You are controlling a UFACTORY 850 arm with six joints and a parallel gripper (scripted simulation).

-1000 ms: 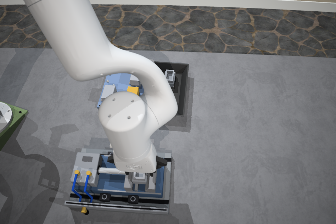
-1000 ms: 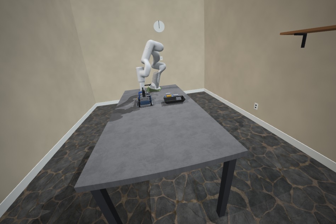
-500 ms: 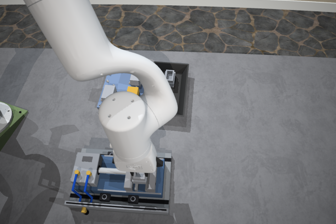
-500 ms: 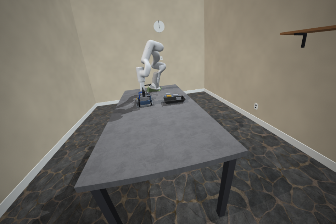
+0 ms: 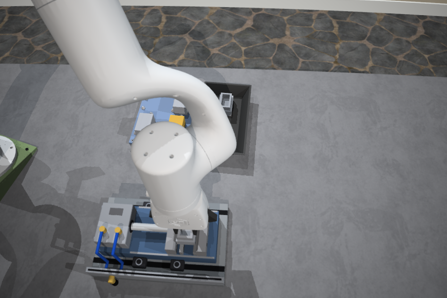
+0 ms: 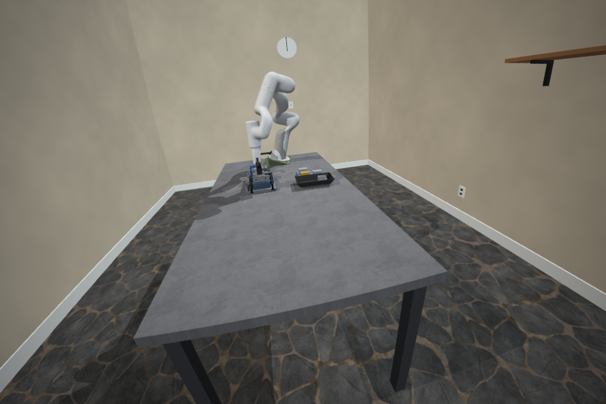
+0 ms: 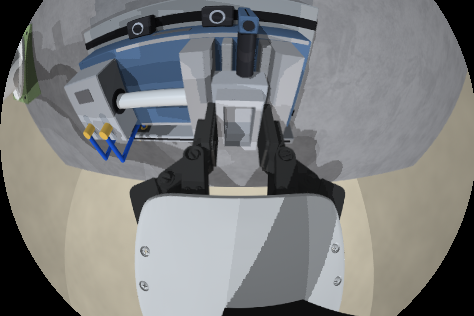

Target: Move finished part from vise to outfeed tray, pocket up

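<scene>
Now: the white cylinder rod 80 mm behind my hand, 10 mm to the right of it and 40 mm below it. Also, from my hand: vise base (70 mm behind, 10 mm to the right, 80 mm below); then blue fixture plate (160 mm behind, 330 mm to the left, 120 mm below); then brass block (110 mm behind, 290 mm to the left, 100 mm below).
</scene>
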